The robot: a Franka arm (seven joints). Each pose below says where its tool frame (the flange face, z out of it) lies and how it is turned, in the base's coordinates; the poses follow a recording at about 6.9 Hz.
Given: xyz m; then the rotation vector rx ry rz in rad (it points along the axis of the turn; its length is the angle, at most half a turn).
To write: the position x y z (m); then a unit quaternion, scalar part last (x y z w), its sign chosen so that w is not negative. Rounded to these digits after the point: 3 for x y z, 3 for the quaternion.
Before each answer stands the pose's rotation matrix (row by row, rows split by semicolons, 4 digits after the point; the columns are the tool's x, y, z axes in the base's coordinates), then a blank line. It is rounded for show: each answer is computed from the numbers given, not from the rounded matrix.
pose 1, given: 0.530 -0.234 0.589 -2.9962 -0.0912 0.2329
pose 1, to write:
0.9862 0.0498 -0.1578; 0.0706 -0.9891 0.1294; -0.1496 -0.1388 -0.9790

0.530 -0.234 0.589 -0.994 -0.030 0.077 0.067
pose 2, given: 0.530 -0.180 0.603 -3.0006 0.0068 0.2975
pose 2, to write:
0.9806 -0.0169 -0.1953; 0.0080 -0.9920 0.1258; -0.1959 -0.1249 -0.9726

0.530 -0.180 0.603 -0.993 0.002 0.098 0.063
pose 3, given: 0.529 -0.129 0.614 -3.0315 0.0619 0.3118
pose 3, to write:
0.9783 -0.0499 -0.2011; -0.0308 -0.9948 0.0970; -0.2049 -0.0887 -0.9748

0.529 -0.129 0.614 -0.993 0.020 0.102 0.047
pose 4, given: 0.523 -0.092 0.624 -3.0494 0.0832 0.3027
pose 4, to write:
0.9791 -0.0614 -0.1941; -0.0464 -0.9956 0.0810; -0.1982 -0.0703 -0.9776

0.523 -0.092 0.624 -0.994 0.027 0.099 0.038
